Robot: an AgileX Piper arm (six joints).
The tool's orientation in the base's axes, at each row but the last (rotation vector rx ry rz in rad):
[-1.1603 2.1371 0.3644]
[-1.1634 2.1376 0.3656]
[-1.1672 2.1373 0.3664]
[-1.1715 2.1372 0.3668]
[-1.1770 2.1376 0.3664]
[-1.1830 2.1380 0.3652]
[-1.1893 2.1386 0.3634]
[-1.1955 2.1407 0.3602]
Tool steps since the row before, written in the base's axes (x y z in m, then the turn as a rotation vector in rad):
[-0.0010 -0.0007 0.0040 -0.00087 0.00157 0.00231]
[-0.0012 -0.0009 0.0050 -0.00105 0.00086 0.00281]
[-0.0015 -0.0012 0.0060 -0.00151 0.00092 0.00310]
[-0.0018 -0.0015 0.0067 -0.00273 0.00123 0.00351]
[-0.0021 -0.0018 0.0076 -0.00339 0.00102 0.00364]
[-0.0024 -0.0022 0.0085 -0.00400 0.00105 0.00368]
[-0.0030 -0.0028 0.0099 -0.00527 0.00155 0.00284]
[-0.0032 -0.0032 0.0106 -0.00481 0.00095 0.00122]
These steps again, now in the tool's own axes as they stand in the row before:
[-0.0019 0.0002 -0.0037 -0.00222 0.00144 -0.00124]
[-0.0023 0.0001 -0.0047 -0.00203 0.00116 -0.00206]
[-0.0027 0.0002 -0.0057 -0.00209 0.00155 -0.00244]
[-0.0028 0.0002 -0.0065 -0.00211 0.00270 -0.00309]
[-0.0031 0.0002 -0.0075 -0.00181 0.00313 -0.00357]
[-0.0033 0.0002 -0.0085 -0.00163 0.00365 -0.00383]
[-0.0036 0.0003 -0.0101 -0.00092 0.00504 -0.00346]
[-0.0037 0.0002 -0.0109 0.00036 0.00444 -0.00238]

